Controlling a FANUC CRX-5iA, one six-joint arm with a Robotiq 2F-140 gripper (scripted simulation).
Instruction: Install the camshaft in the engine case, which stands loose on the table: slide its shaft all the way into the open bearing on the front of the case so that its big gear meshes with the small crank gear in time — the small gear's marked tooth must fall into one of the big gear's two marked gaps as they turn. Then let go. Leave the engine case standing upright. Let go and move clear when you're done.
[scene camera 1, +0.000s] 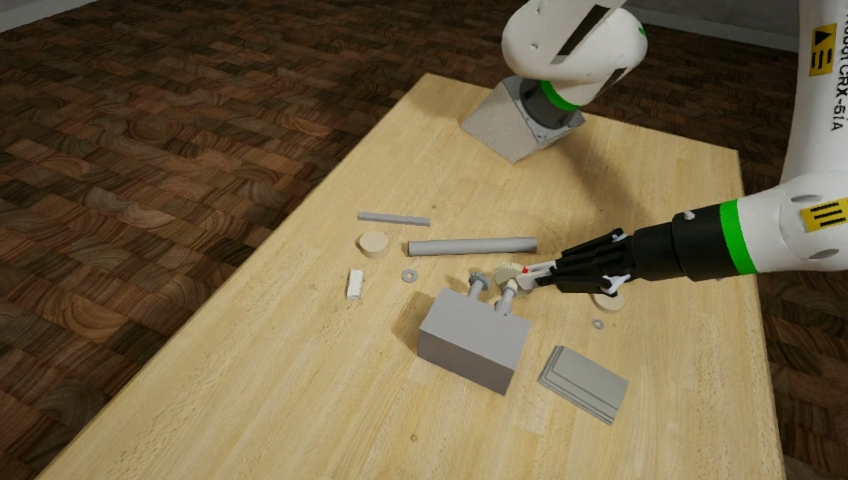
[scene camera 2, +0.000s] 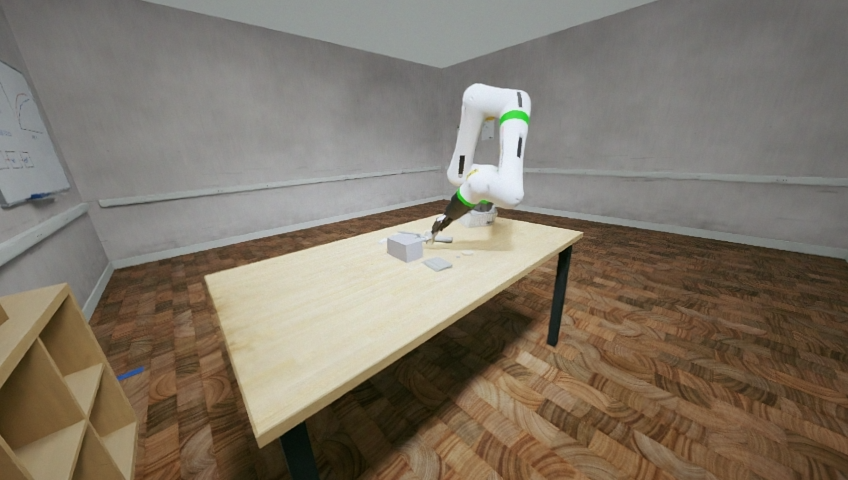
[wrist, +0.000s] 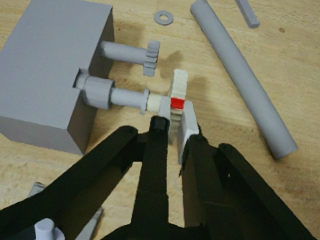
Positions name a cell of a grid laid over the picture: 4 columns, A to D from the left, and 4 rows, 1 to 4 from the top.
In view: the gripper (scene camera 1: C3), a grey engine case (scene camera 1: C3), a grey plate (scene camera 1: C4) and a camshaft (wrist: C2).
The grey engine case shows as well in scene camera 2 (scene camera 2: B3) and in the wrist view (wrist: A1). The gripper also shows in the wrist view (wrist: C2).
